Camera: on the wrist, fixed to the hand. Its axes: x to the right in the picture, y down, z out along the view.
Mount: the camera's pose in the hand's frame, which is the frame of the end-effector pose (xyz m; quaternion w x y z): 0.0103 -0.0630 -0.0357 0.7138 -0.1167 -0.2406 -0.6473
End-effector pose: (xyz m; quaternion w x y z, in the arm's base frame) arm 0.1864 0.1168 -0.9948 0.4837 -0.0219 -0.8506 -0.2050
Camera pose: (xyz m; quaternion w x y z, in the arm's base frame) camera 0.1951 0.0443 -0.9909 0.0054 0.4292 -0.7138 -0.5534
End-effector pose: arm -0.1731 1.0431 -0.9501 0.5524 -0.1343 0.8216 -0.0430
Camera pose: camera -0.1986 0.9771 -0.9317 0.5485 -0.7025 0.3716 -0.2601
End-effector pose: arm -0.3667 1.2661 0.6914 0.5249 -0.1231 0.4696 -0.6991
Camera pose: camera -0.4337 1.2767 0.7187 0.0208 -0.6213 0.2108 -0.7544
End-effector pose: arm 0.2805 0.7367 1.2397 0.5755 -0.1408 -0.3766 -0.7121
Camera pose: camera 0.2274 0.7078 1.1985 0.1572 0.0952 0.4153 0.8909
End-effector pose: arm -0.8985 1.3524 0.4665 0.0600 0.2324 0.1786 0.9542
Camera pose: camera -0.9222 1.4018 0.4181 0.7306 0.2729 0.1521 0.6072
